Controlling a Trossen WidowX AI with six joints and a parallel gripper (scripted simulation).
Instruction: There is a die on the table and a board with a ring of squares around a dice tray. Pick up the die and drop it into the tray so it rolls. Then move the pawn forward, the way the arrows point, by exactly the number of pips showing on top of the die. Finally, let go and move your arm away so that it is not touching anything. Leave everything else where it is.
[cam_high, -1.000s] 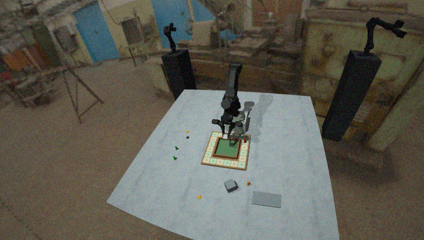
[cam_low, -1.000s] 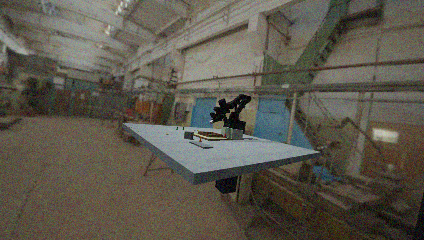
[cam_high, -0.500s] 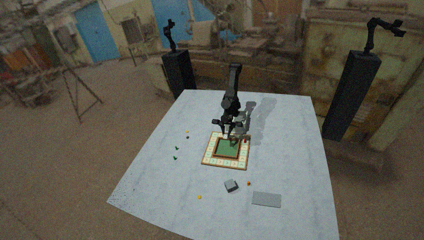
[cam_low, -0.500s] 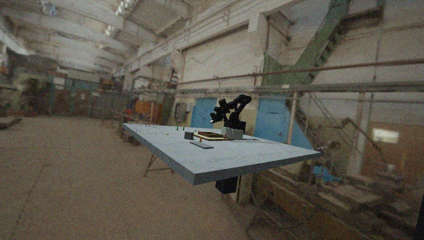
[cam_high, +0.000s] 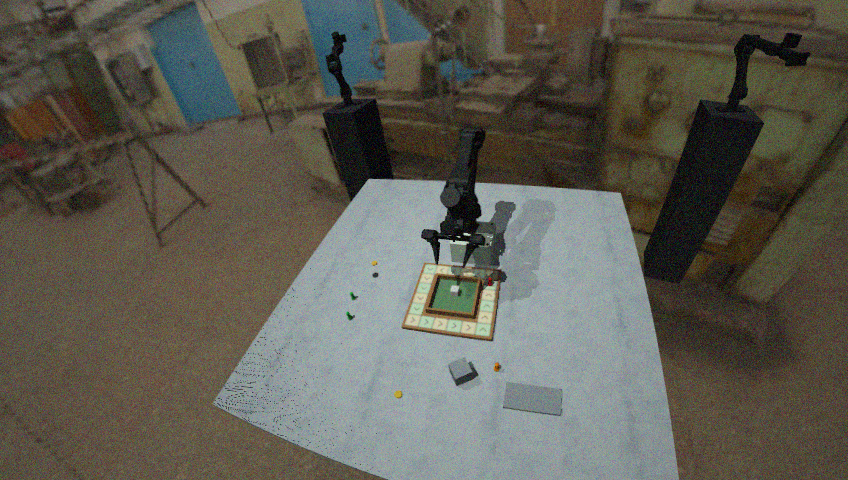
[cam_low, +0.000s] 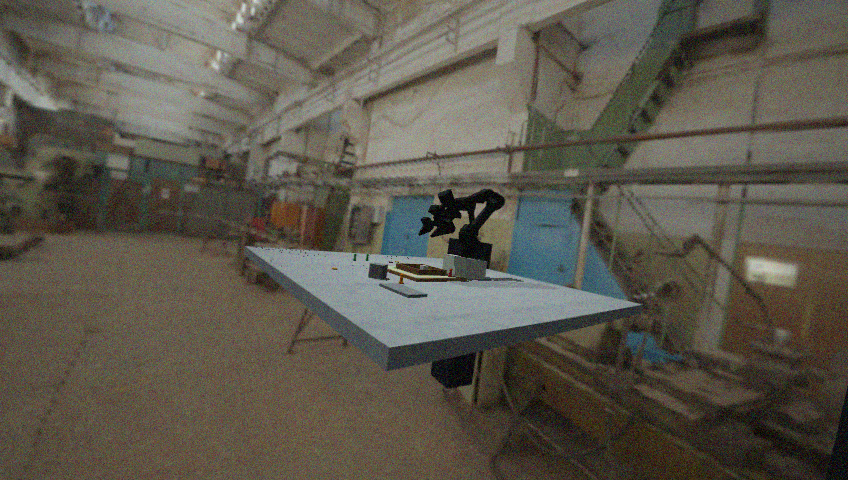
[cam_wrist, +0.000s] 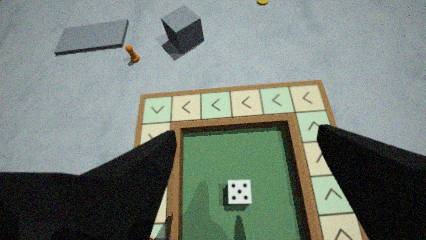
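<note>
The red pawn lies 140 mm below my gripper tip, 100 mm to the left of it and 90 mm behind it. Also, from my gripper tip: green dice tray (160 mm below); orange pawn (210 mm to the left, 190 mm ahead, 150 mm below); white die (140 mm below, 20 mm behind).
</note>
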